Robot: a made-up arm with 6 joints. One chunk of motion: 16 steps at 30 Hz.
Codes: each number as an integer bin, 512 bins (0 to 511) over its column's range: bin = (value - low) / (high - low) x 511, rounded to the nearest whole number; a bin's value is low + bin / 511 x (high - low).
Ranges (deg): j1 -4..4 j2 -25..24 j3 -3..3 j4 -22..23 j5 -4..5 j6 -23..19
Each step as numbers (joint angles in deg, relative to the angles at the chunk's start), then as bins.
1 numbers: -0.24 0.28 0.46 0.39 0.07 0.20
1 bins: 240 264 295 254 231 282
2 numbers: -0.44 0.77 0.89 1.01 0.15 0.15
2 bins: 227 269 331 261 236 282
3 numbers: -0.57 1.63 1.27 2.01 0.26 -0.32
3 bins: 219 278 364 273 242 276
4 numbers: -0.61 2.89 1.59 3.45 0.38 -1.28
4 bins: 217 291 391 289 249 264
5 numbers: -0.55 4.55 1.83 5.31 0.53 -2.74
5 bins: 220 308 411 310 257 246
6 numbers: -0.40 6.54 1.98 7.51 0.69 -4.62
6 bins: 230 329 424 335 266 224
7 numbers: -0.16 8.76 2.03 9.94 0.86 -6.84
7 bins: 245 352 428 363 276 197
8 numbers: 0.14 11.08 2.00 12.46 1.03 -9.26
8 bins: 264 376 426 391 286 167
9 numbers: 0.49 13.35 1.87 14.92 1.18 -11.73
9 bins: 287 400 415 419 294 137
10 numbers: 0.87 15.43 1.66 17.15 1.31 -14.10
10 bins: 311 422 397 445 301 108
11 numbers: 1.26 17.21 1.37 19.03 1.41 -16.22
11 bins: 336 440 372 466 307 82
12 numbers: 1.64 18.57 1.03 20.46 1.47 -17.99
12 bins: 360 454 343 482 311 61
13 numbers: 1.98 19.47 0.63 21.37 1.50 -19.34
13 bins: 382 464 309 492 312 45
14 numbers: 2.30 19.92 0.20 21.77 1.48 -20.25
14 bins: 402 468 273 497 311 33
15 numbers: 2.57 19.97 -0.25 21.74 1.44 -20.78
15 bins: 420 469 234 497 309 27
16 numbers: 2.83 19.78 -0.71 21.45 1.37 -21.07
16 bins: 436 467 195 493 305 23
